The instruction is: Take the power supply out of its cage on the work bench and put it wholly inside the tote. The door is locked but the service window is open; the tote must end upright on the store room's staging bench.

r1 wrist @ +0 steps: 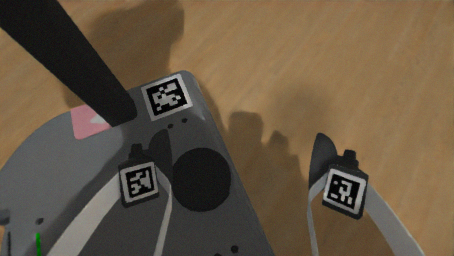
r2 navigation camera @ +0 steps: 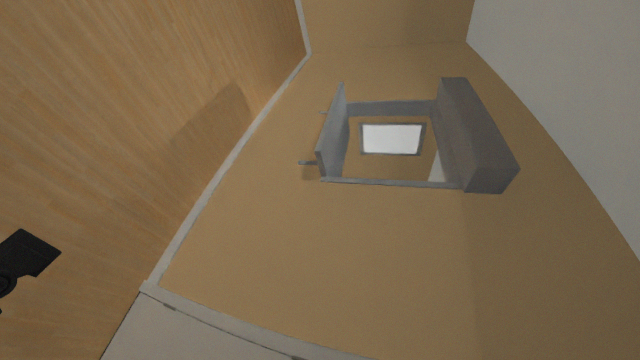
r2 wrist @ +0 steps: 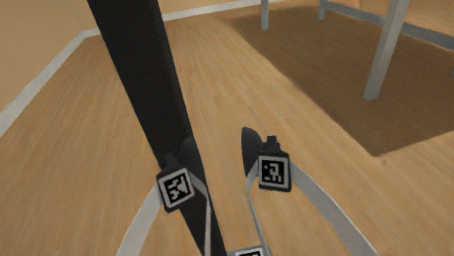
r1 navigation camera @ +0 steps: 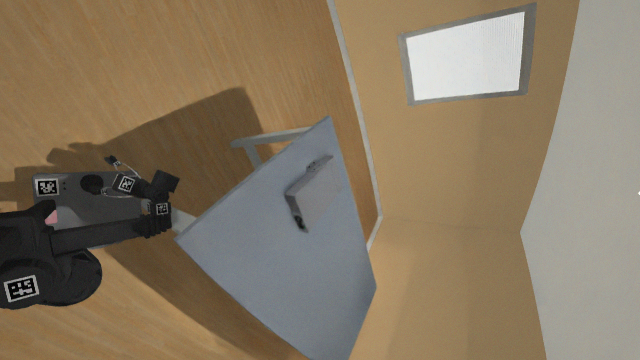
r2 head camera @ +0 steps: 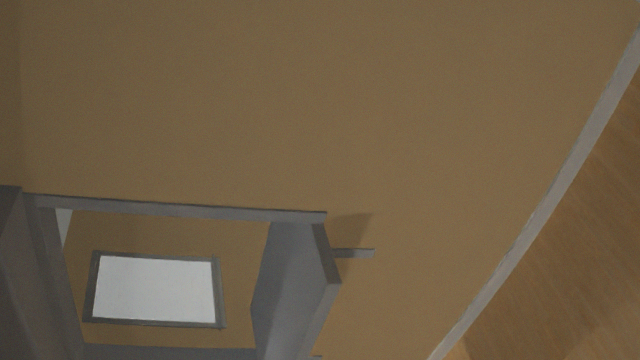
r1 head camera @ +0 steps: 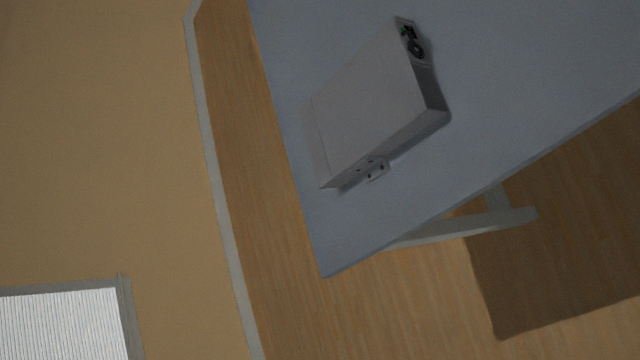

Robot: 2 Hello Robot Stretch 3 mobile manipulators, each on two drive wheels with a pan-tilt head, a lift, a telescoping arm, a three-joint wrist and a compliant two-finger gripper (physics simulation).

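Observation:
A flat grey box (r1 head camera: 370, 100) (r1 navigation camera: 317, 192) lies on the blue-grey bench (r1 head camera: 500, 75) (r1 navigation camera: 275, 275). One end shows black and green parts; a holed tab sticks out from one side. Cage and power supply cannot be told apart. My r1 gripper (r1 wrist: 242, 150) is open wide and empty, above r1's own base, beside and apart from the bench. My r2 gripper (r2 wrist: 218, 150) is open with a smaller gap, empty, above the floor. The open service window (r2 head camera: 175, 207) (r2 navigation camera: 390, 183) shows in r2's head and navigation views. The tote does not show.
A sill shelf (r2 head camera: 287, 290) (r2 navigation camera: 334, 132) on brackets and a long grey housing (r2 navigation camera: 475, 135) flank the window opening. A white door (r2 navigation camera: 200, 330) stands in the same wall. Bench legs (r2 wrist: 387, 50) rise at the right of r2's wrist view. A bright wall panel (r1 navigation camera: 465, 57) shows beyond r1's bench.

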